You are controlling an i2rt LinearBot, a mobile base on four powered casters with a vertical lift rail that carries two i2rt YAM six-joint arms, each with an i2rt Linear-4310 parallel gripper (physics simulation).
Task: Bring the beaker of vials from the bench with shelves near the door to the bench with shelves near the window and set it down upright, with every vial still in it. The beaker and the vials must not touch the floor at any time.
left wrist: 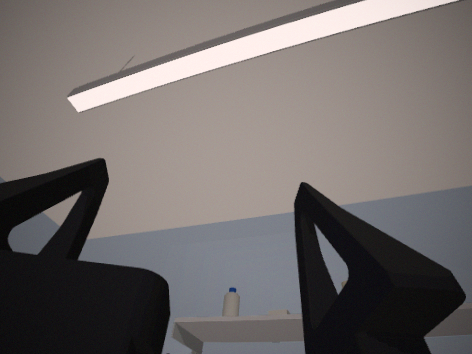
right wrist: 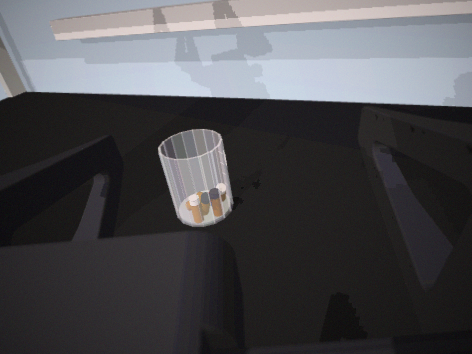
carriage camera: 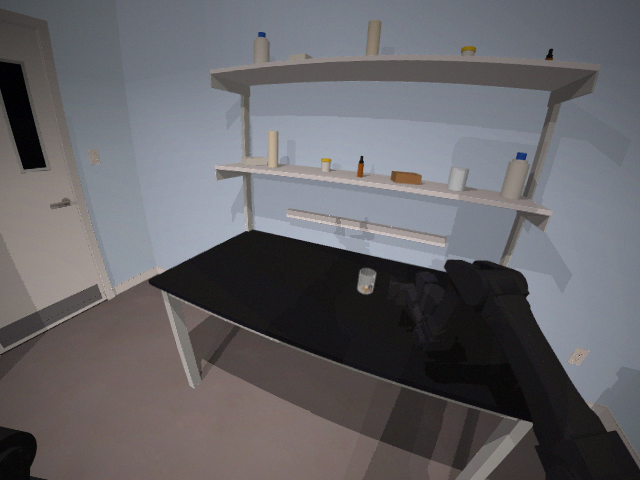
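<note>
A clear glass beaker (carriage camera: 366, 281) (right wrist: 195, 170) stands upright on the black-topped bench (carriage camera: 248, 279) (right wrist: 300, 220) near the door. Several small vials (right wrist: 215, 204) with orange-brown bodies and white or dark caps stand or lean on its bottom. My right gripper (carriage camera: 402, 305) (right wrist: 236, 136) is open and empty, to the right of the beaker in the carriage view. In the right wrist view the beaker shows between the two fingers, left of the middle, and apart from them. My left gripper (left wrist: 202, 181) is open and empty, pointing up at the ceiling. The bench near the window does not show.
Two shelves (carriage camera: 382, 181) (left wrist: 240, 329) with bottles, jars and boxes hang above the bench. A pale rail (carriage camera: 361, 225) (right wrist: 300, 17) runs along the wall behind it. The door (carriage camera: 46, 248) is at the left. Bench legs (carriage camera: 180, 338) stand at the front. A ceiling light (left wrist: 225, 52) hangs overhead.
</note>
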